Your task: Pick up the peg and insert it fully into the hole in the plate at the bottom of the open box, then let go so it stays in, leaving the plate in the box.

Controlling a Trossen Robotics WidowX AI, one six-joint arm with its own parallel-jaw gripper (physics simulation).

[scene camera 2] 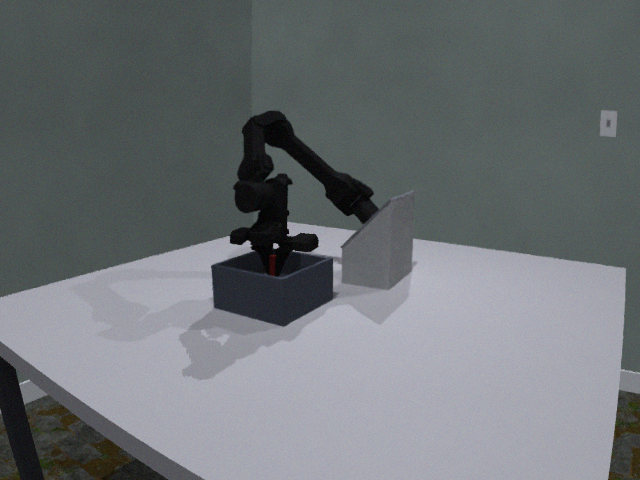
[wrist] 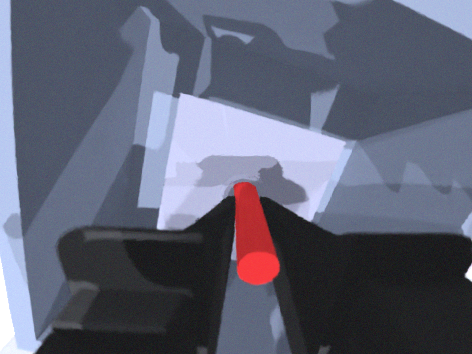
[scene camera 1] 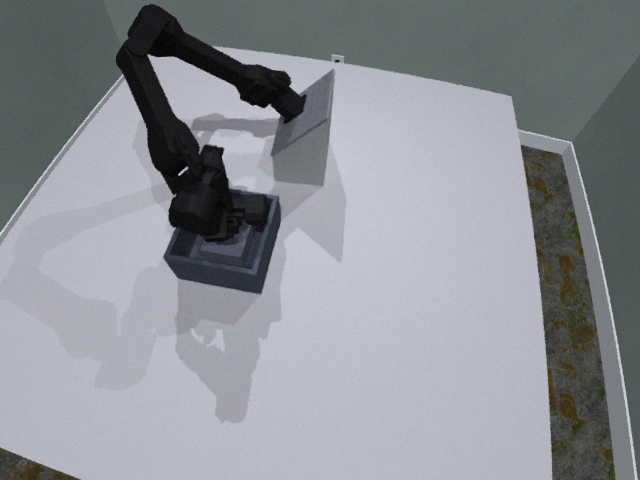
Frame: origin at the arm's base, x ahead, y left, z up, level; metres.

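Seen in the pictures: gripper, fingertip midpoint: [wrist: 246, 204]; arm's base, link origin: [scene camera 2: 375, 222] [scene camera 1: 295, 109].
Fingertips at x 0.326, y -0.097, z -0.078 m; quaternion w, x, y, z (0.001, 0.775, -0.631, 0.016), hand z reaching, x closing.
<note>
Offsets run from my fingertips to a thing's top centre. Level surfaces: height alone.
The red peg @(dx +0.002, dy +0.001, dz +0.050 m) [scene camera 2: 272, 264] [wrist: 254, 232] stands roughly upright between the fingers of my gripper [scene camera 2: 271, 269] [wrist: 246, 204], which is shut on it inside the open box. In the wrist view the peg's far end overlaps the hole's rim; whether its tip has entered the hole cannot be told. The pale square plate @(dx +0.003, dy +0.002, dz +0.000 m) [scene camera 1: 223, 251] [wrist: 260, 135] lies at the bottom of the dark blue-grey box @(dx +0.003, dy +0.002, dz +0.037 m) [scene camera 1: 219, 276] [scene camera 2: 248, 294] [wrist: 70, 65], turned slightly against its walls. The fingers hide the near part of the plate. In scene camera 1 the peg is hidden by the arm.
The box walls surround the gripper closely. A grey wedge-shaped stand [scene camera 1: 299, 164] [scene camera 2: 367, 260] carries the arm's base behind the box. The white table @(dz -0.060 m) [scene camera 1: 413, 310] [scene camera 2: 439, 361] bears the box and stand, with the arm's shadows across it.
</note>
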